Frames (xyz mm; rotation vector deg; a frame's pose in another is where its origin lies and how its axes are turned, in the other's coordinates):
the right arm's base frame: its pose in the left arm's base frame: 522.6 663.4 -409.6 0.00 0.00 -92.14
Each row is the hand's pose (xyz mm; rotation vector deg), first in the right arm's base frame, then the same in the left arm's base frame.
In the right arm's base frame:
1: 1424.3 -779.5 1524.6 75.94 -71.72 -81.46
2: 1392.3 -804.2 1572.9 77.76 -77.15 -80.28
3: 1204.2 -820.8 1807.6 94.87 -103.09 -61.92
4: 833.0 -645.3 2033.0 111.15 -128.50 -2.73
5: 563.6 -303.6 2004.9 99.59 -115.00 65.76
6: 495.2 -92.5 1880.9 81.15 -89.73 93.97
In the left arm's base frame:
1: -309.5 -730.8 1115.0 -1.19 120.43 113.60
2: -333.0 -697.9 1163.3 1.83 124.15 108.14
3: -342.6 -509.3 1398.0 8.95 148.50 73.55
4: -153.4 -144.9 1623.4 -15.79 -173.13 -12.98
5: 198.2 111.5 1595.3 -12.08 -133.36 27.01
6: 411.7 172.0 1471.3 -7.05 -102.20 32.94

